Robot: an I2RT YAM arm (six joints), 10 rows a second.
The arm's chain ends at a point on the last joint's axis. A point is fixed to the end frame.
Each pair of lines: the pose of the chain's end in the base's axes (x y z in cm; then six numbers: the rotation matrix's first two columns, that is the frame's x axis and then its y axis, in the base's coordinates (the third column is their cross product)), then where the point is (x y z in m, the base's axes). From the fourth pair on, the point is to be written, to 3 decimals.
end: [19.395 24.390 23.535 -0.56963 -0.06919 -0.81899 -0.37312 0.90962 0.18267]
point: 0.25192 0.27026 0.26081
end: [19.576 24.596 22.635 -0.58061 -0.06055 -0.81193 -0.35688 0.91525 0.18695]
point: 0.25443 0.27143 0.25109
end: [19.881 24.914 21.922 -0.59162 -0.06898 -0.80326 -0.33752 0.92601 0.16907]
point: 0.25825 0.27409 0.24264
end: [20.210 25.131 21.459 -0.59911 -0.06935 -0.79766 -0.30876 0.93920 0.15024]
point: 0.262 0.275 0.237
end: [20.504 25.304 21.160 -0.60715 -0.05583 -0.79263 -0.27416 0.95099 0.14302]
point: 0.266 0.275 0.233
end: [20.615 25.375 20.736 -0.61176 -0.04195 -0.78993 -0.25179 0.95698 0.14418]
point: 0.268 0.274 0.229
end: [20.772 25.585 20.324 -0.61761 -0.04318 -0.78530 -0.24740 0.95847 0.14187]
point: 0.270 0.276 0.224
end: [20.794 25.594 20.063 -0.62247 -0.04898 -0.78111 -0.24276 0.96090 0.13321]
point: 0.270 0.276 0.221
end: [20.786 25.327 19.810 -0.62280 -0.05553 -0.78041 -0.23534 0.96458 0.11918]
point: 0.270 0.273 0.218
